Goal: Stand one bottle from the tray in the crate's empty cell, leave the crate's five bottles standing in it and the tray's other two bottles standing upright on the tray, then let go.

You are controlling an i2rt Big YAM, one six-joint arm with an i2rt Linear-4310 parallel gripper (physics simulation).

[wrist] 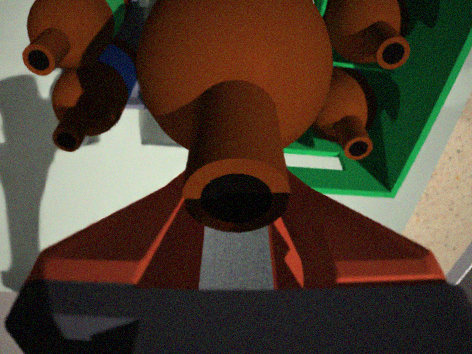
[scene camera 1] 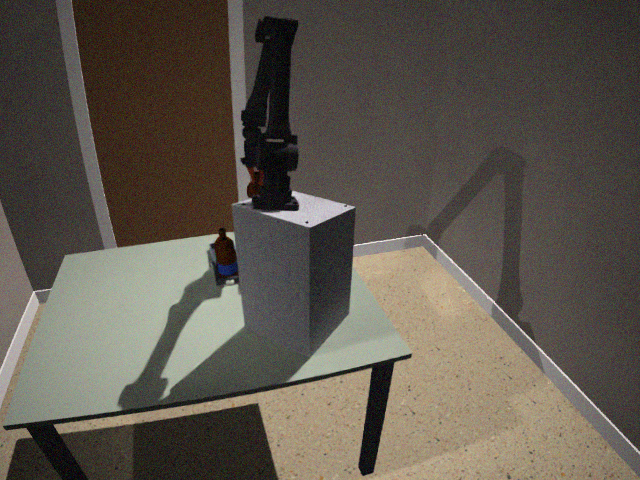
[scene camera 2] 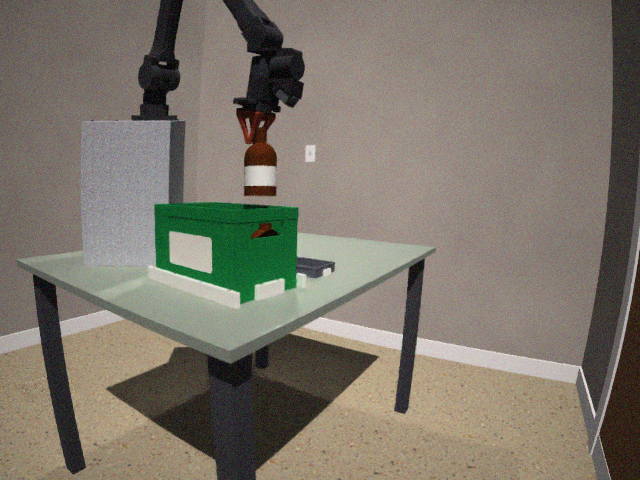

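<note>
I can see my gripper (scene camera 2: 251, 144), and the wrist view shows me that same gripper (wrist: 236, 176) too.
</note>
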